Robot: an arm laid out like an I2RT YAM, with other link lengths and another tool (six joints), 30 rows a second.
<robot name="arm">
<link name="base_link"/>
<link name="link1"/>
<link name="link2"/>
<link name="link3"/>
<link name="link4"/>
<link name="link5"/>
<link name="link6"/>
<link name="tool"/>
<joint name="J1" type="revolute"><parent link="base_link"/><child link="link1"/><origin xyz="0.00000 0.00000 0.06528"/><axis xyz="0 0 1"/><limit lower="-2.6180" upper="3.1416"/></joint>
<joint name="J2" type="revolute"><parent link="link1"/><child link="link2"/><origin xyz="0.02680 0.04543 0.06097"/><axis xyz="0 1 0"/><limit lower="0.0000" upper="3.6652"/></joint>
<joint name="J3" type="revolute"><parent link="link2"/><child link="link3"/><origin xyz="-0.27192 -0.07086 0.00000"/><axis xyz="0 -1 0"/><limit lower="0.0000" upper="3.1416"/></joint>
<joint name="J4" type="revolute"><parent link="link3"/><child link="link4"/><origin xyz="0.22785 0.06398 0.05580"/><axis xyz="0 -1 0"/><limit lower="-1.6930" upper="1.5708"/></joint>
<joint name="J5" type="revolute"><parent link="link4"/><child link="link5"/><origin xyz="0.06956 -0.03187 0.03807"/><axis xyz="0 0 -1"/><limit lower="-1.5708" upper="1.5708"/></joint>
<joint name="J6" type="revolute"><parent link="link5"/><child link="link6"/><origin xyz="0.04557 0.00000 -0.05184"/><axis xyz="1 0 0"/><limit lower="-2.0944" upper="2.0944"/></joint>
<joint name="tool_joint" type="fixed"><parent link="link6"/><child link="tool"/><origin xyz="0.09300 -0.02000 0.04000" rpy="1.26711 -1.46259 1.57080"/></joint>
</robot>
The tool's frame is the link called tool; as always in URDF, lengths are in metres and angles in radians.
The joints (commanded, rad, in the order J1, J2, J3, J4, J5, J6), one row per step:
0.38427 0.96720 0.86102 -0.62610 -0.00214 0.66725
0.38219 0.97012 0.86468 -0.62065 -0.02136 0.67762
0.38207 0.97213 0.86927 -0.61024 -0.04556 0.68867
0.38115 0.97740 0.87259 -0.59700 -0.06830 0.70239
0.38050 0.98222 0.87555 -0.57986 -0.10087 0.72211
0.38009 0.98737 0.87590 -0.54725 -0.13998 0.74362
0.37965 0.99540 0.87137 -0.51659 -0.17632 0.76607
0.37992 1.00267 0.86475 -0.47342 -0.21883 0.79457
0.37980 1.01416 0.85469 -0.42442 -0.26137 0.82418
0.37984 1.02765 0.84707 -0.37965 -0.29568 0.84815
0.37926 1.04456 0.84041 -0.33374 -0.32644 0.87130
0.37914 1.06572 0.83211 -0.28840 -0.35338 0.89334
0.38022 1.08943 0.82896 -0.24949 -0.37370 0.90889
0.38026 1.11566 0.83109 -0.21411 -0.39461 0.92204
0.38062 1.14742 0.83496 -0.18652 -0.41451 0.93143
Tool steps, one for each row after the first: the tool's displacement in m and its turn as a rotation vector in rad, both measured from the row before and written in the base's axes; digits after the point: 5 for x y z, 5 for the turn. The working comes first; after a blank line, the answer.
Tool pose at each row, in the base's axes (x y z in m, rotation vector in rad; the steps are taken from these numbers as rounded here):
0.25666 0.06766 0.24618 -2.83161 0.40648 -1.05633
0.25749 0.07008 0.24697 -2.81381 0.40764 -1.04187
0.25862 0.07393 0.24904 -2.78734 0.40279 -1.02993
0.26035 0.07753 0.25030 -2.76249 0.40302 -1.01561
0.26197 0.08260 0.25186 -2.72811 0.40156 -0.99362
0.26486 0.08926 0.25485 -2.67993 0.39496 -0.97797
0.26731 0.09535 0.25499 -2.64206 0.39067 -0.95315
0.27029 0.10279 0.25652 -2.59113 0.38465 -0.92989
0.27382 0.11038 0.25670 -2.54281 0.37833 -0.90319
0.27751 0.11693 0.25695 -2.50355 0.37134 -0.88243
0.28186 0.12303 0.25695 -2.46780 0.36617 -0.86343
0.28644 0.12880 0.25500 -2.43970 0.36275 -0.84133
0.29131 0.13414 0.25344 -2.41910 0.35707 -0.82485
0.29668 0.13945 0.25268 -2.39984 0.34955 -0.80938
0.30207 0.14476 0.24952 -2.39117 0.34143 -0.78636

0.00083 0.00242 0.00079 0.02132 0.00206 0.00534
0.00113 0.00385 0.00207 0.02721 -0.00267 0.01080
0.00173 0.00360 0.00126 0.02729 -0.00037 0.00746
0.00162 0.00507 0.00156 0.03842 0.00072 0.01181
0.00289 0.00666 0.00299 0.04750 -0.00818 0.01687
0.00245 0.00609 0.00014 0.04221 0.00117 0.01508
0.00298 0.00744 0.00153 0.05294 -0.00436 0.01834
0.00353 0.00759 0.00018 0.05187 -0.00126 0.01886
0.00369 0.00655 0.00025 0.04157 -0.00178 0.01641
0.00435 0.00610 0.00000 0.03803 -0.00125 0.01416
0.00458 0.00577 -0.00195 0.03246 0.00375 0.01262
0.00487 0.00534 -0.00156 0.02347 0.00235 0.01159
0.00537 0.00531 -0.00076 0.02165 0.00181 0.01245
0.00539 0.00531 -0.00316 0.01439 0.01006 0.01371

